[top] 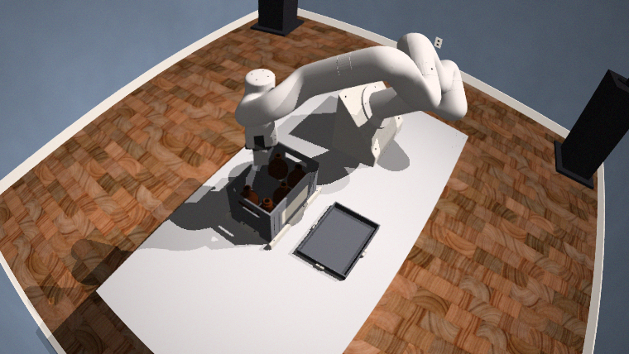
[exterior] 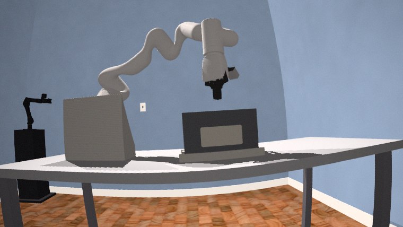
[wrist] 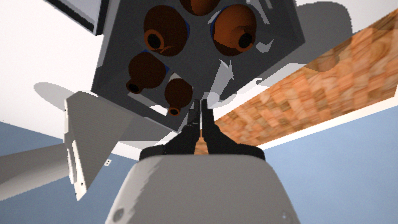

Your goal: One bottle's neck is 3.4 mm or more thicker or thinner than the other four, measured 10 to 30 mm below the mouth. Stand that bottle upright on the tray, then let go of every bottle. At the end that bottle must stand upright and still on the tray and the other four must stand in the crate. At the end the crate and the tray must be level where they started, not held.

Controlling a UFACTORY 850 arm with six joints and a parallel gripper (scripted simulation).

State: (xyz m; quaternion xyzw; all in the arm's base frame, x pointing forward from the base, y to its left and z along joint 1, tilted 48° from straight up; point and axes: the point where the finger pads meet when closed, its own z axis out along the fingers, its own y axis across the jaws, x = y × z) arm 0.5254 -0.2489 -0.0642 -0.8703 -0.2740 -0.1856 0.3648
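My gripper is now 160 mm above the dark grey crate, 40 mm to the right of it and 10 mm short of it. The rest, counted from my hand: dark tray 320 mm to the left, 230 mm below, 30 mm ahead; then bottle 160 mm below, 100 mm ahead, 80 mm to the left.
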